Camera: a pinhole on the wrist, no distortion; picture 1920 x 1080 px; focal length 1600.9 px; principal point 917.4 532.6 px. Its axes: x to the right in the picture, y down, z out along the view. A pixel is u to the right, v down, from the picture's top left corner.
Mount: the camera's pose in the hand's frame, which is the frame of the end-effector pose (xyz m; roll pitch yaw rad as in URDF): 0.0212 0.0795 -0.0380 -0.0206 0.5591 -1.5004
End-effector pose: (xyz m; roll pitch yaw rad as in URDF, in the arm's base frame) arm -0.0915 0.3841 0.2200 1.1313 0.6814 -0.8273
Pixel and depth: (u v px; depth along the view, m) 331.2 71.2 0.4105
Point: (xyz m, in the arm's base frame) -0.3381 0.1163 0.3873
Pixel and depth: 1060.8 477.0 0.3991
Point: -0.3244 0.1588 0.1784
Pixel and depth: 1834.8 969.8 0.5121
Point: -0.3965 0.1289 -0.1326
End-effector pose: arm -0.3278 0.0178 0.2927 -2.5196 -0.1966 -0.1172
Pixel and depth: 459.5 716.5 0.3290
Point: -0.1921 0.1814 0.0821
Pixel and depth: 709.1 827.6 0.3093
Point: -0.1823 0.1809 0.1418
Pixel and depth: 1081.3 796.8 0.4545
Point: -0.1370 0.3422 0.1717
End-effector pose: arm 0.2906 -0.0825 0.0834 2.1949 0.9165 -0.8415
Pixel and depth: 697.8 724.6 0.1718
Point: 0.2015 -0.1378 0.0061
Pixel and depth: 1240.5 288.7 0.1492
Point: 0.2278 -0.0777 0.0373
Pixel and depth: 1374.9 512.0 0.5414
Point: 0.0053 0.1200 -0.2473
